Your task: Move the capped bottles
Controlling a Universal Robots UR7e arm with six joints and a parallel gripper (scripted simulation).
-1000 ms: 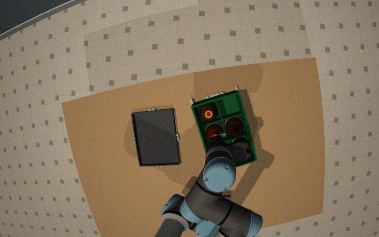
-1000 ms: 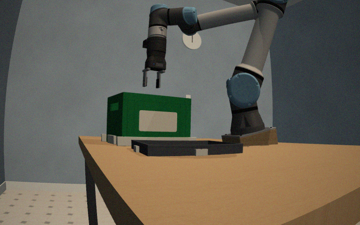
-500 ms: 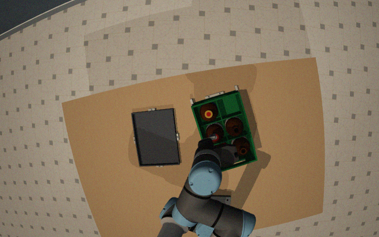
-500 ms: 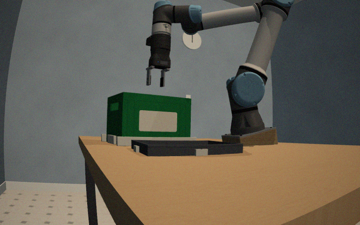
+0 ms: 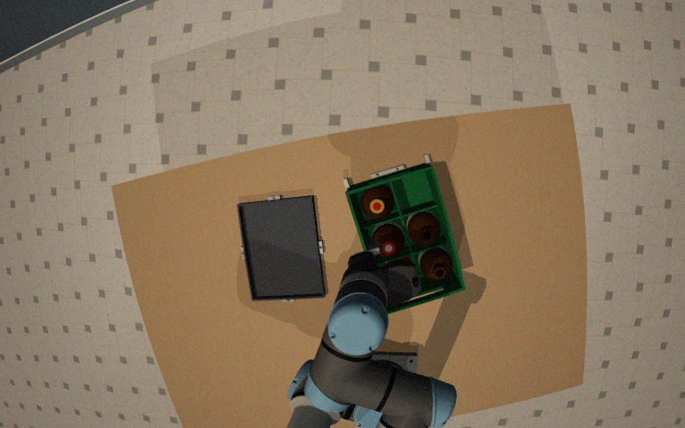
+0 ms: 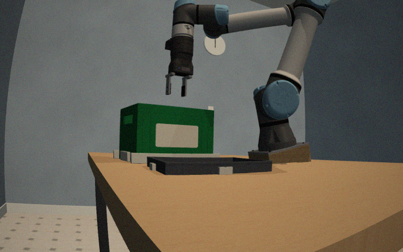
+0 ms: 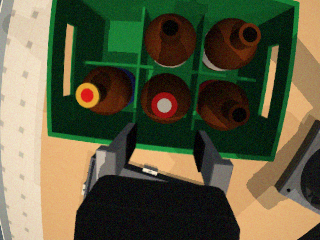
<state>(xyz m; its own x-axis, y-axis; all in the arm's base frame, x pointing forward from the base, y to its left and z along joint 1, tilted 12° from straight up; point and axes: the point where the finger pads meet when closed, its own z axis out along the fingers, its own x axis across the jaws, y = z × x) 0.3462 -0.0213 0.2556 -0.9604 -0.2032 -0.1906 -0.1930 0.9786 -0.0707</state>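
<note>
The red-capped bottle lies 150 mm below my hand, 20 mm to the right of it and 10 mm ahead of it. The rest, counted from my hand: dark grey tray 240 mm to the left, 220 mm below, 10 mm behind; then green crate 150 mm below, 60 mm to the right, 20 mm ahead; then open bottle 150 mm below, 80 mm behind, 40 mm to the right.
</note>
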